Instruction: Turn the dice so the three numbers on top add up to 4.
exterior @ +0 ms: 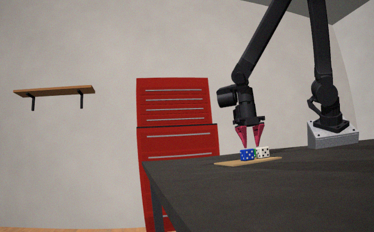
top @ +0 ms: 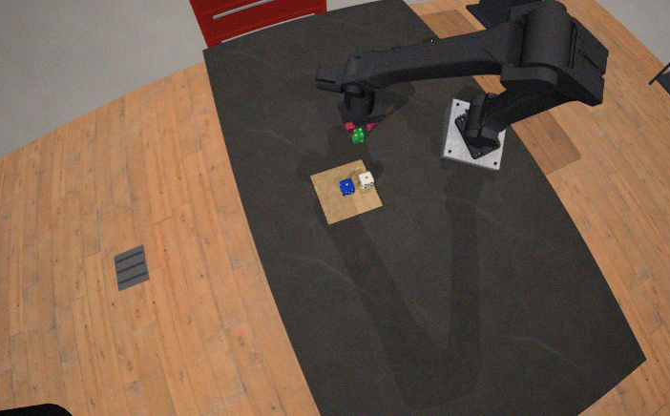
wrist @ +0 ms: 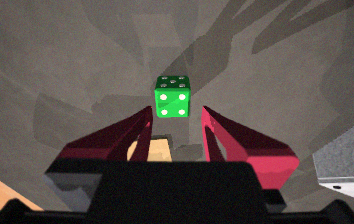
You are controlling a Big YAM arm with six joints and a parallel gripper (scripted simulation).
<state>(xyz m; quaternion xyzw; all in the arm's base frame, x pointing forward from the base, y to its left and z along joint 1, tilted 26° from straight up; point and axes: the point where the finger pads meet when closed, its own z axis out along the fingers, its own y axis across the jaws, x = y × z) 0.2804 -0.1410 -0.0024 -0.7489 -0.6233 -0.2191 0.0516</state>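
Right now my hand is 30 mm above the green die. Also, from my hand: blue die: 90 mm ahead, 130 mm to the left, 30 mm below; white die: 40 mm ahead, 130 mm to the left, 30 mm below; tan mat: 90 mm ahead, 130 mm to the left, 40 mm below.
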